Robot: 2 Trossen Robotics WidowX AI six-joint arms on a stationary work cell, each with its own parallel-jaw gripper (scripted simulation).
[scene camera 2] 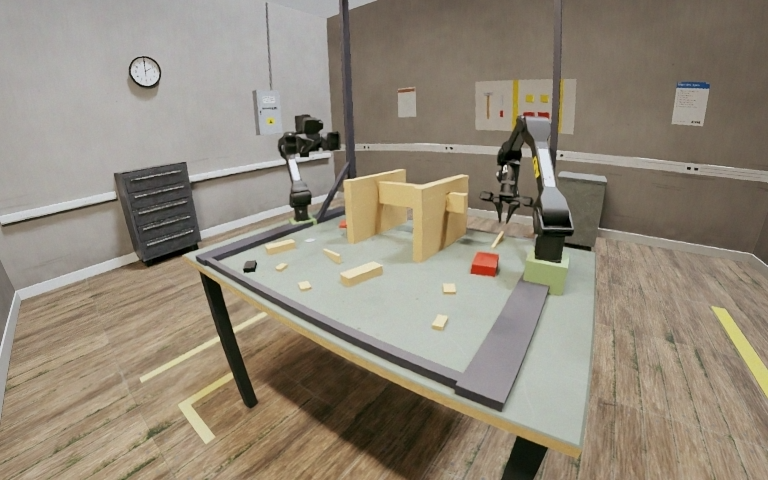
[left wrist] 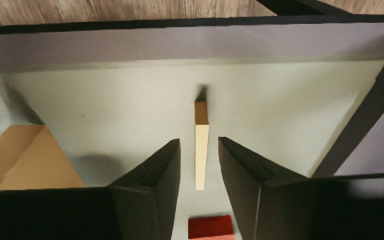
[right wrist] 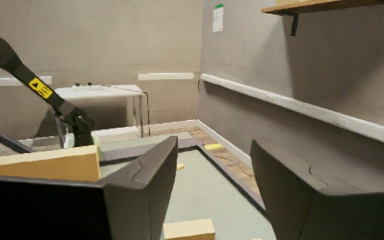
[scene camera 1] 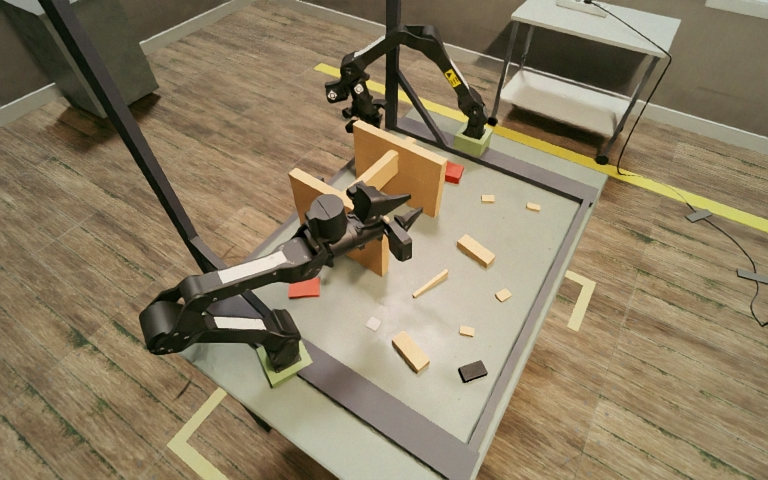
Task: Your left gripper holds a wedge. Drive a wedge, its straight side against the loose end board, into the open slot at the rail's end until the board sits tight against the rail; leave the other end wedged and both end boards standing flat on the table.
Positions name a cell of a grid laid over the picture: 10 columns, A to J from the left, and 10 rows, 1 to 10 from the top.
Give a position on a dark border strip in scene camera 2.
F8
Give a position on a wedge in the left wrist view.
F5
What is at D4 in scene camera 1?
An end board.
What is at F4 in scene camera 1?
An end board.
